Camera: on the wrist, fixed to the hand. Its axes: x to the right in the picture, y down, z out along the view.
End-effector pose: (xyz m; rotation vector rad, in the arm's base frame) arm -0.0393 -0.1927 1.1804 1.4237 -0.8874 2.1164
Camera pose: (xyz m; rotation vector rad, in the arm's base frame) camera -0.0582 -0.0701 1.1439 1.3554 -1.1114 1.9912
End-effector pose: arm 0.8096 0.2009 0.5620 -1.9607 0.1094 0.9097
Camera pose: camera 0.8778 0.1429 0.6553 -2.1229 0.0556 1.0133
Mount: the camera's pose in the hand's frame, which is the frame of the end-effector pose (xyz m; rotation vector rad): -0.0262 -0.0634 -0.1096 -0.1871 -0.0316 0.0488
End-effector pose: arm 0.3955 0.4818 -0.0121 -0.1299 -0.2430 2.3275
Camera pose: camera 0.4765 0.5208 -0.1050 -0.1935 -0.4785 2.3534
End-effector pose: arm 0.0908 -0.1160 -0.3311 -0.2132 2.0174 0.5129
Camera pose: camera 0.0387 -0.2229 -0.2803 -0.2683 1.9482 0.7326
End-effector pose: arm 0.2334 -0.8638 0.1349 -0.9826 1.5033 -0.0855
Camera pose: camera 0.1695 -0.9410 0.2166 -1.0902 1.5251 0.1070
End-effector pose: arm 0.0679 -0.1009 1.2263 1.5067 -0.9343 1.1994
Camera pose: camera 0.0957 0.0210 1.1932 1.3639 -1.0793 1.0932
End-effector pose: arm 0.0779 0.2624 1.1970 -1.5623 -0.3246 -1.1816
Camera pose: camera -0.0359 0.2012 1.2026 -1.7426 -0.1997 -1.1772
